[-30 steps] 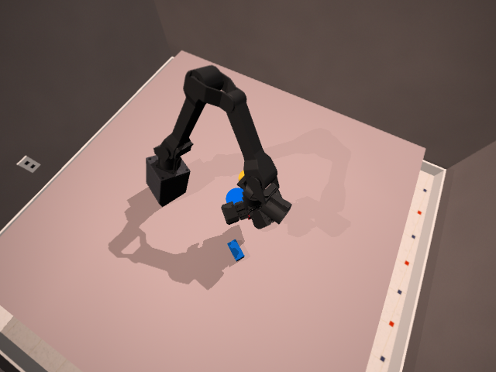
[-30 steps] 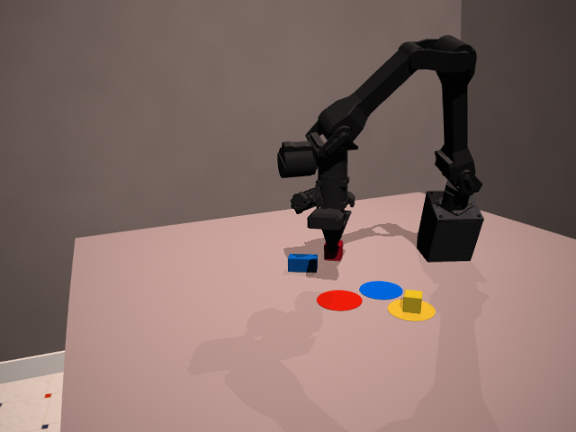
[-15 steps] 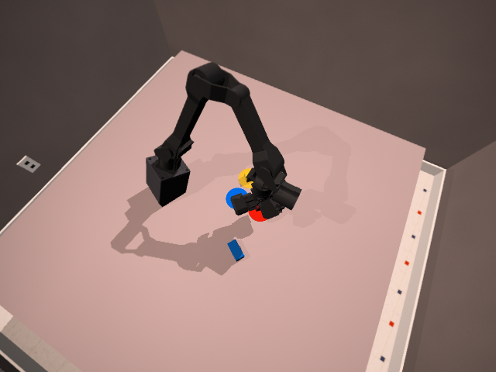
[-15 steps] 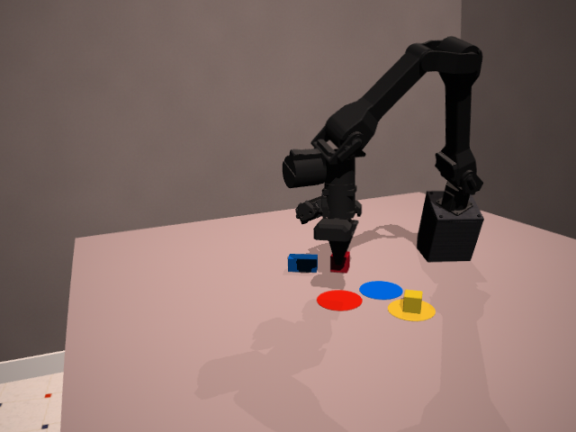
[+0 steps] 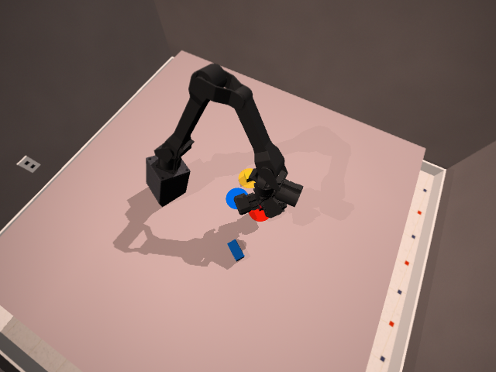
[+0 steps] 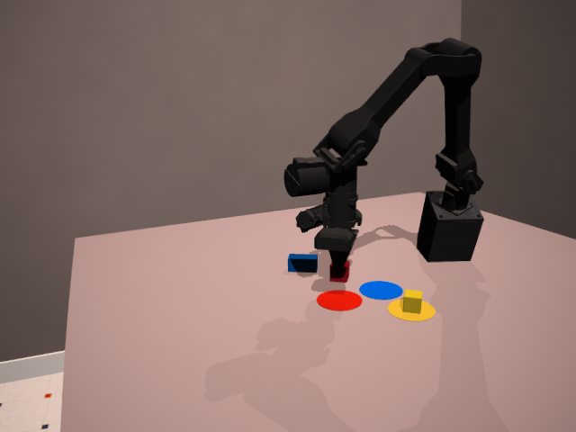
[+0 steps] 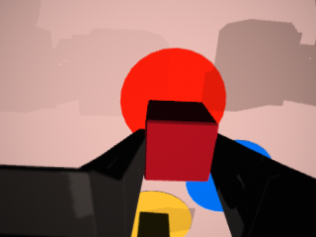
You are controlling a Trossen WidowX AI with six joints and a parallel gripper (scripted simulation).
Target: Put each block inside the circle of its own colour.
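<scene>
My hand is 100 mm above the red circle. From my hand the other things lie so: blue circle (100 mm below, 100 mm behind, 10 mm to the left); yellow block (110 mm to the left, 90 mm behind, 80 mm below); red block (40 mm below).
</scene>
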